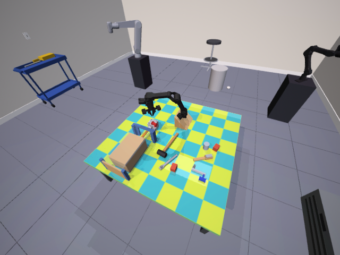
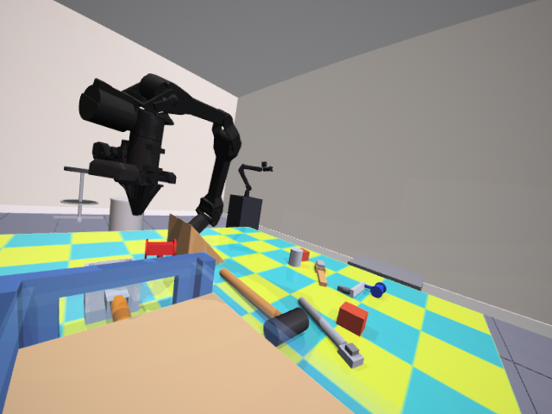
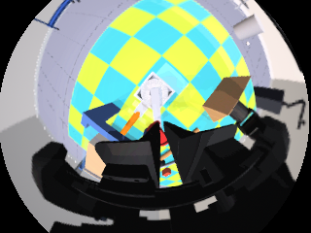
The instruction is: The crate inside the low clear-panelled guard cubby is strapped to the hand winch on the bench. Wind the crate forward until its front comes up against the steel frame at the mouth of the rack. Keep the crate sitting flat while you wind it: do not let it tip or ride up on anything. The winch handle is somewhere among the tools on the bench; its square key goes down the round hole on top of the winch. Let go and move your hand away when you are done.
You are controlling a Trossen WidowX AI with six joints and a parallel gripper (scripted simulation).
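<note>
Right now the red grip is 40 mm ahead of my gripper tip, 40 mm to the left of it and 80 mm below it. Round my gripper tip: brush 100 mm ahead, 610 mm to the left, 190 mm below; then winch handle 10 mm ahead, 10 mm to the left, 110 mm below; then grey winch 40 mm behind, 40 mm to the right, 180 mm below.
</note>
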